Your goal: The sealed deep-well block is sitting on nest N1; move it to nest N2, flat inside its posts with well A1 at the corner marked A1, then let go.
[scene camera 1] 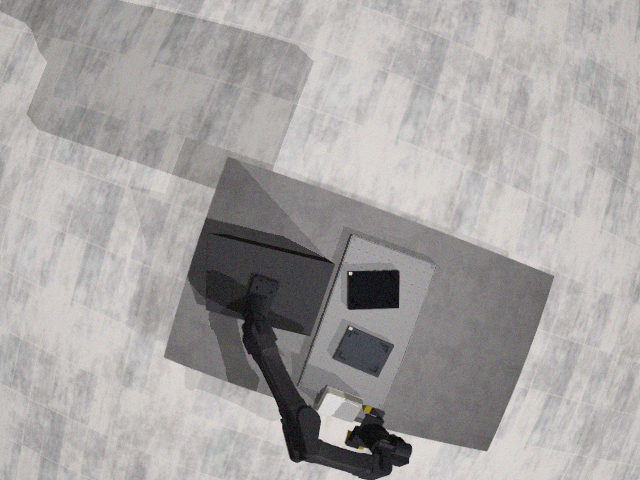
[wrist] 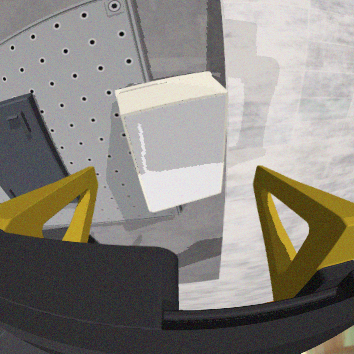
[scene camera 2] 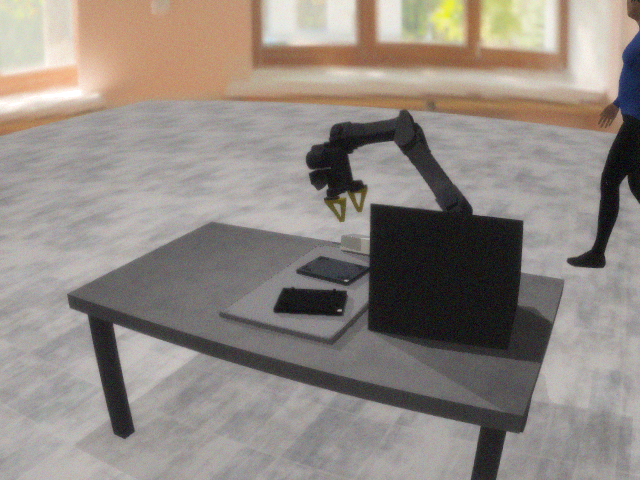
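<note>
The sealed deep-well block, cream with a pale top, sits at the pegboard's end near the table edge; what lies beneath it is hidden. My gripper is open and empty, above the block and apart from it, its yellow fingertips wide of the block's sides in the wrist view. A slate-blue nest and a black nest lie flat on the board, each with a white corner mark. No N1 or N2 label is readable.
The grey perforated board lies on the dark grey table. A tall black panel stands between the arm base and the far part of the board. A person is at the right.
</note>
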